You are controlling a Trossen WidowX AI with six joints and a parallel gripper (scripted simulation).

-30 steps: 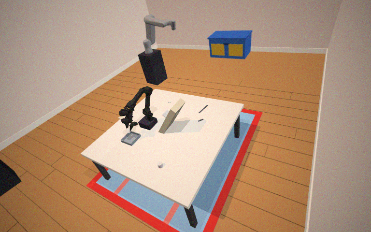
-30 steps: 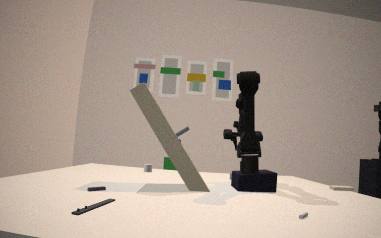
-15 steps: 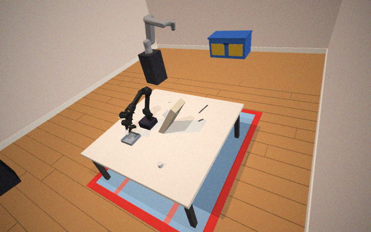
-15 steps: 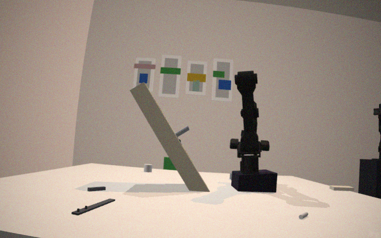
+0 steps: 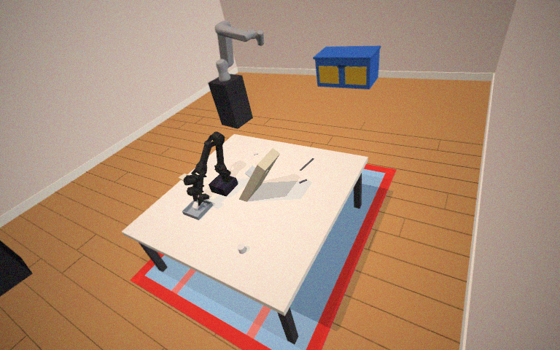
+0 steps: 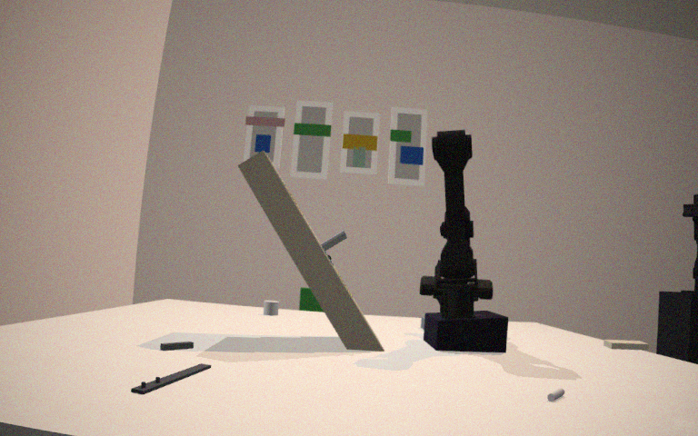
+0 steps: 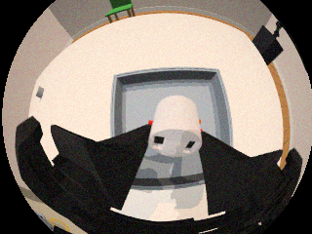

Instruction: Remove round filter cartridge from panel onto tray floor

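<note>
Now: the round filter cartridge right at my gripper tip. Also, from my gripper tip: grey tray 40 mm below, 10 mm to the right; then tan block 400 mm behind, 180 mm to the left, 40 mm below; then white pin 690 mm to the left, 60 mm behind, 40 mm below.
</note>
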